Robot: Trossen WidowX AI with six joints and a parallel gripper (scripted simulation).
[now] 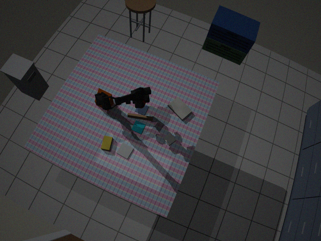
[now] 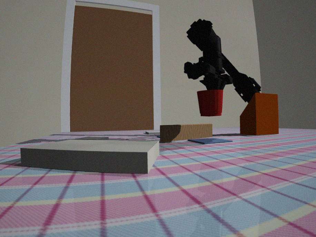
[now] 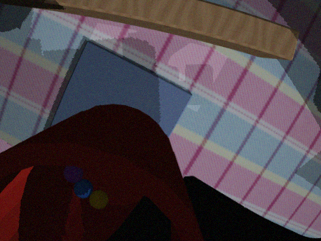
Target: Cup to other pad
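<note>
Now: the teal pad 9 cm ahead of my gripper tip, 13 cm to the right of it and 12 cm below it. From my gripper tip the other things lie so: red cup 2 cm ahead, 2 cm to the left; then blue pad 3 cm ahead, 2 cm to the left, 12 cm below; then wooden block 6 cm ahead, 6 cm to the right, 9 cm below.
</note>
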